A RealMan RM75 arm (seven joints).
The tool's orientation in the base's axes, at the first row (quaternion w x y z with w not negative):
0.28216 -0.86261 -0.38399 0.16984
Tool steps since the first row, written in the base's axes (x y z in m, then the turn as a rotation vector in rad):
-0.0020 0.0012 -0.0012 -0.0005 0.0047 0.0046
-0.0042 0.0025 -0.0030 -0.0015 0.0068 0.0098
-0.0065 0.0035 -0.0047 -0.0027 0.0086 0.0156
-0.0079 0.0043 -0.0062 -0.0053 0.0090 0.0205
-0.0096 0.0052 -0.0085 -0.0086 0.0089 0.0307
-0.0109 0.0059 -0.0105 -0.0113 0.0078 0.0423
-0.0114 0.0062 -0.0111 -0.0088 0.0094 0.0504
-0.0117 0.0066 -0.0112 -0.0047 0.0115 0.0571
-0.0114 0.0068 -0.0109 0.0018 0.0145 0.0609
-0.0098 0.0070 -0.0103 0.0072 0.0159 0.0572
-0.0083 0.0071 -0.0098 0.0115 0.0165 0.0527
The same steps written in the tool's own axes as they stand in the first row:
-0.0003 -0.0010 0.0024 0.0029 -0.0057 -0.0017
-0.0006 -0.0019 0.0054 0.0034 -0.0106 -0.0045
-0.0012 -0.0027 0.0082 0.0036 -0.0159 -0.0078
-0.0014 -0.0030 0.0104 0.0018 -0.0206 -0.0101
-0.0016 -0.0030 0.0134 -0.0012 -0.0287 -0.0165
-0.0018 -0.0029 0.0159 -0.0046 -0.0368 -0.0246
-0.0018 -0.0030 0.0167 -0.0024 -0.0412 -0.0316
-0.0017 -0.0033 0.0171 0.0013 -0.0442 -0.0382
-0.0014 -0.0034 0.0168 0.0075 -0.0445 -0.0434
-0.0003 -0.0030 0.0156 0.0124 -0.0399 -0.0428
0.0008 -0.0025 0.0144 0.0159 -0.0350 -0.0413

